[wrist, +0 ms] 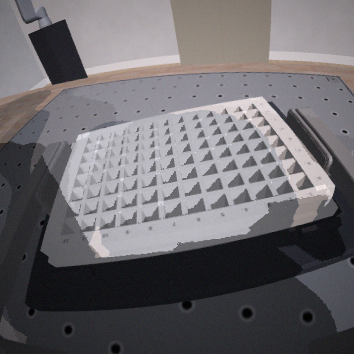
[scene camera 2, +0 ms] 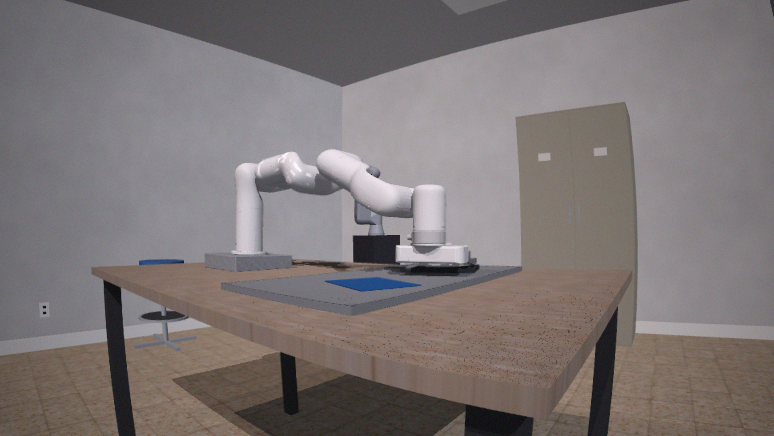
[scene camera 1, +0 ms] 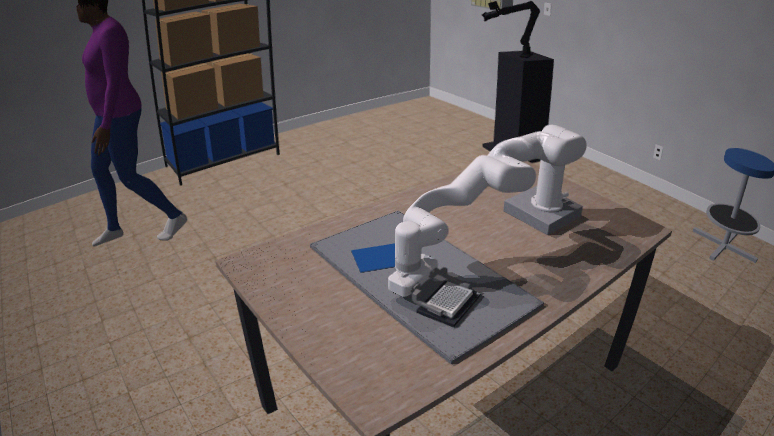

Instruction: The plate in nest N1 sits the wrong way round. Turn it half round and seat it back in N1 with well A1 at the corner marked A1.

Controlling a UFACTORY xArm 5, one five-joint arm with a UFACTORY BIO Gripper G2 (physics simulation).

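The white well plate [scene camera 1: 450,300] [wrist: 170,170] sits level in or just over the black nest [scene camera 1: 443,320] [wrist: 150,287]; whether it touches the nest floor cannot be told. In the wrist view small column labels run along its near long edge; the well A1 corner and the nest's A1 mark cannot be made out. My gripper [scene camera 1: 448,298] [wrist: 184,159] is shut on the plate, with one finger pad against each short side. In scene camera 2 the gripper body hides most of the plate and nest.
A grey holed board [scene camera 1: 335,246] [scene camera 2: 281,287] lies on the wooden table [scene camera 1: 324,319] [scene camera 2: 460,324] under the nest. A flat blue rectangle [scene camera 1: 371,258] [scene camera 2: 373,283] lies on the board behind the gripper. A person [scene camera 1: 111,81] stands at the left, away from the table.
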